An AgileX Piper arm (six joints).
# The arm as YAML. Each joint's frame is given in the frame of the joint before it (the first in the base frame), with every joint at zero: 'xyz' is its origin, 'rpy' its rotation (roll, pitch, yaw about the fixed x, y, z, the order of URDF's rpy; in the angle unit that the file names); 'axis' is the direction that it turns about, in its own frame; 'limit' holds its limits. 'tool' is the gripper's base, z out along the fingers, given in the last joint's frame.
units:
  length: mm
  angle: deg
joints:
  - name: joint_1
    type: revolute
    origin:
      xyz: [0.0, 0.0, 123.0]
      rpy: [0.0, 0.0, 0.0]
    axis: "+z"
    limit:
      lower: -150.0
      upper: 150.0
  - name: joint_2
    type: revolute
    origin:
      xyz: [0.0, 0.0, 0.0]
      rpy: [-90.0, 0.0, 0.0]
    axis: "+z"
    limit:
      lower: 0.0
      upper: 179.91
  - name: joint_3
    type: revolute
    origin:
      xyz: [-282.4, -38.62, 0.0]
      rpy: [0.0, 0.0, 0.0]
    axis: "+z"
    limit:
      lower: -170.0
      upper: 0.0
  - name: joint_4
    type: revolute
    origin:
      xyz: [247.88, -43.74, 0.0]
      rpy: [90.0, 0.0, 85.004]
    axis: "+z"
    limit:
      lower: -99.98
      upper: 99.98
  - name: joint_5
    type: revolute
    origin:
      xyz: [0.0, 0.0, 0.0]
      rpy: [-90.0, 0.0, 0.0]
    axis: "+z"
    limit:
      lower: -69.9
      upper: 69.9
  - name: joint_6
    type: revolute
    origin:
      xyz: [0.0, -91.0, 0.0]
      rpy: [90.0, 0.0, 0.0]
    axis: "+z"
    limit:
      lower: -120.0
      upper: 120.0
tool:
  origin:
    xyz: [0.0, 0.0, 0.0]
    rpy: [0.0, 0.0, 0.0]
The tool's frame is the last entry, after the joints.
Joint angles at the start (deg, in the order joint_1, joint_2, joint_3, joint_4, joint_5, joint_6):
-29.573, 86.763, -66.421, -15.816, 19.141, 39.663
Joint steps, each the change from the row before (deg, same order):
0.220, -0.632, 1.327, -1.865, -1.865, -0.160
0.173, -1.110, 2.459, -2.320, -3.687, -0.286
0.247, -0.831, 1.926, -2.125, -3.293, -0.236
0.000, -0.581, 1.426, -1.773, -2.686, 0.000
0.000, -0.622, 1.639, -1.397, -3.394, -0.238
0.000, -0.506, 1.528, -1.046, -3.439, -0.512
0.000, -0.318, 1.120, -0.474, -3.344, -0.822
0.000, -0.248, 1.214, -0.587, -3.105, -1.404
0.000, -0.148, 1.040, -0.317, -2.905, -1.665
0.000, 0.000, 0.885, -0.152, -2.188, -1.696
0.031, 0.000, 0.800, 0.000, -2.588, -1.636
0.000, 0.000, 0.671, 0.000, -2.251, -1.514
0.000, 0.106, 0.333, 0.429, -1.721, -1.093
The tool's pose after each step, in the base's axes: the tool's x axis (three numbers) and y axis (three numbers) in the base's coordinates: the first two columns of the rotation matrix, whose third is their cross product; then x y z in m. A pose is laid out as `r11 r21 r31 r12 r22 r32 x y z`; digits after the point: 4 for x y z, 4 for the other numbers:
-0.2202 0.5624 -0.7970 0.6920 0.6659 0.2788 0.2949 -0.1753 0.3104
-0.2287 0.5132 -0.8273 0.6628 0.7045 0.2538 0.2917 -0.1713 0.3081
-0.2351 0.4667 -0.8526 0.6323 0.7396 0.2304 0.2900 -0.1673 0.3065
-0.2357 0.4308 -0.8711 0.6087 0.7642 0.2132 0.2885 -0.1650 0.3054
-0.2295 0.3936 -0.8902 0.5782 0.7908 0.2006 0.2871 -0.1620 0.3042
-0.2210 0.3576 -0.9073 0.5459 0.8163 0.1887 0.2861 -0.1588 0.3030
-0.2065 0.3246 -0.9230 0.5139 0.8388 0.1800 0.2860 -0.1560 0.3028
-0.2012 0.2842 -0.9374 0.4815 0.8621 0.1580 0.2857 -0.1532 0.3015
-0.1948 0.2443 -0.9499 0.4510 0.8823 0.1345 0.2856 -0.1507 0.3003
-0.1941 0.2103 -0.9582 0.4276 0.8972 0.1103 0.2855 -0.1488 0.2983
-0.1837 0.1763 -0.9671 0.4017 0.9114 0.0898 0.2858 -0.1466 0.2974
-0.1733 0.1451 -0.9741 0.3799 0.9224 0.0698 0.2859 -0.1448 0.2967
-0.1594 0.1281 -0.9789 0.3668 0.9282 0.0617 0.2865 -0.1439 0.2968

